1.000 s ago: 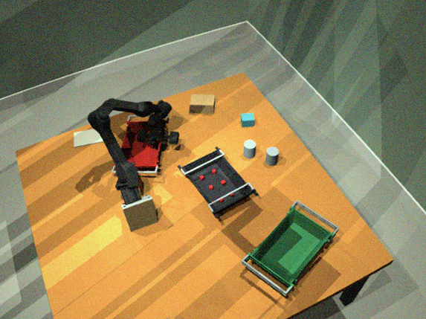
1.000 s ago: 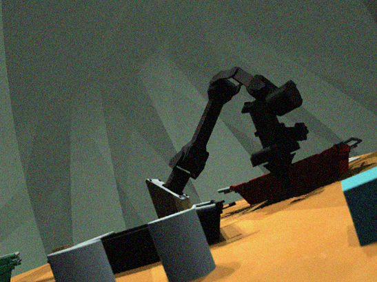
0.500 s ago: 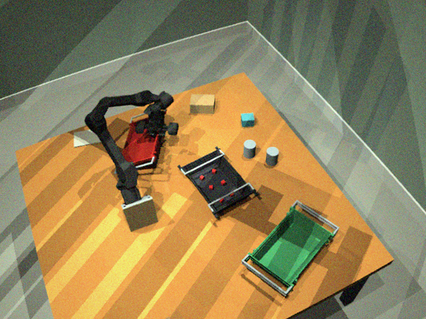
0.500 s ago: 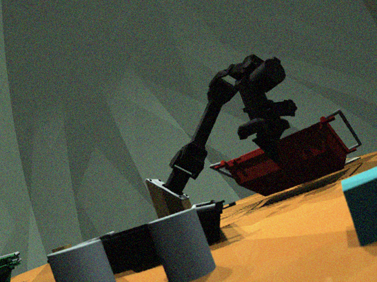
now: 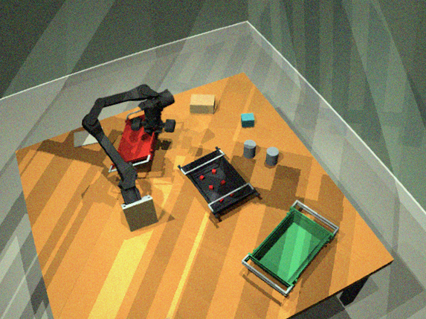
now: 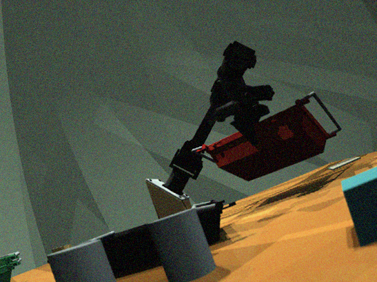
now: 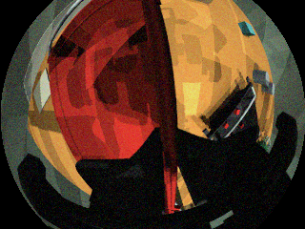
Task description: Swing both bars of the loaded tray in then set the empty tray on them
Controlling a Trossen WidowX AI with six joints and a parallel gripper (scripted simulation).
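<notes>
My gripper tip is 7 cm past the red tray and 5 cm to the right of it. From my gripper tip the other things lie so: white sheet (30 cm to the left, 27 cm behind, 14 cm below); small crate (76 cm to the right, 29 cm behind, 13 cm below); teal cube (48 cm ahead, 12 cm below, 1 cm to the left).
</notes>
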